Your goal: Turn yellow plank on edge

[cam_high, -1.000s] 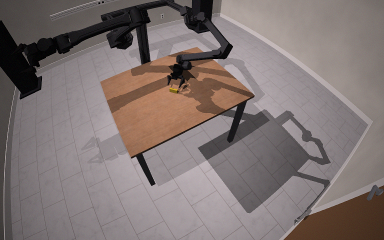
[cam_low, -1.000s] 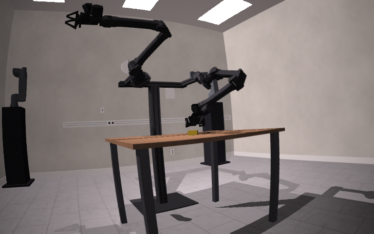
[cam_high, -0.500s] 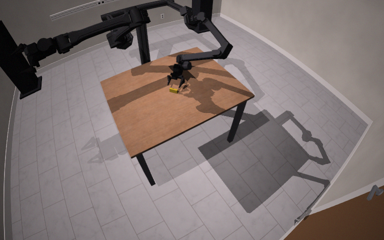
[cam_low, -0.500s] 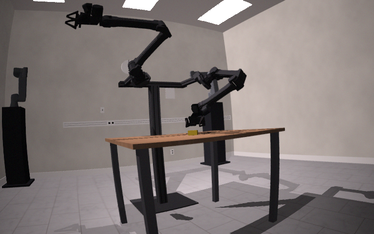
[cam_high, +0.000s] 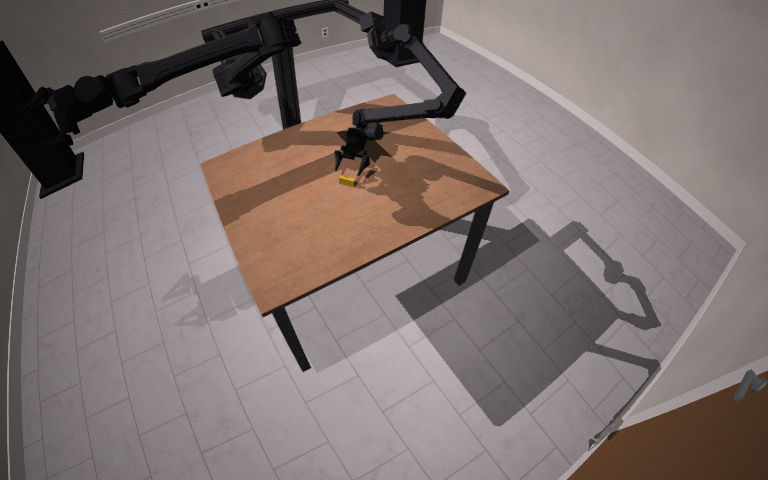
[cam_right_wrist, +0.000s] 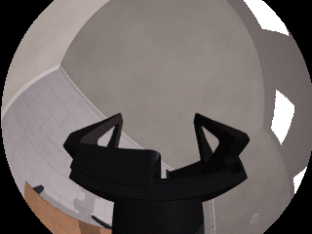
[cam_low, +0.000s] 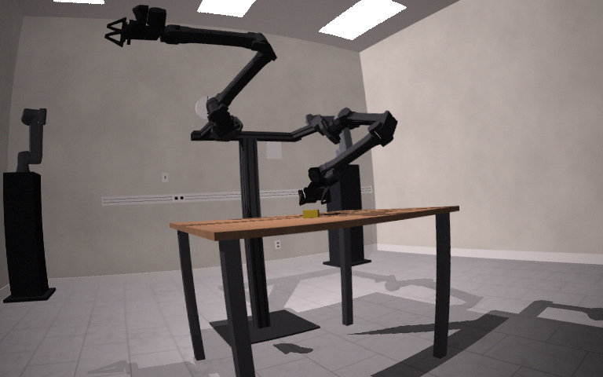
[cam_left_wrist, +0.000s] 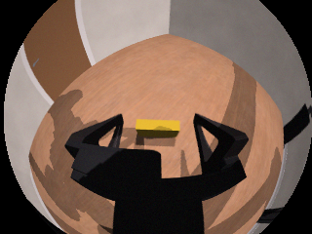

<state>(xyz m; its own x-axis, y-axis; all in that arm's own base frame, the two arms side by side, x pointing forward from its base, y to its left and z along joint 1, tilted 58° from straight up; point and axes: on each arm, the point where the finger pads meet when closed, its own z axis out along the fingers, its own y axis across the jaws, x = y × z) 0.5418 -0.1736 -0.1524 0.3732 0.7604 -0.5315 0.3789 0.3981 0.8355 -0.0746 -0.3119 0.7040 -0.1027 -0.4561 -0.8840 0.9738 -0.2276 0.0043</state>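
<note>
My left gripper is now 10 mm short of the yellow plank, 10 mm to the left of it and 50 mm above it.
</note>
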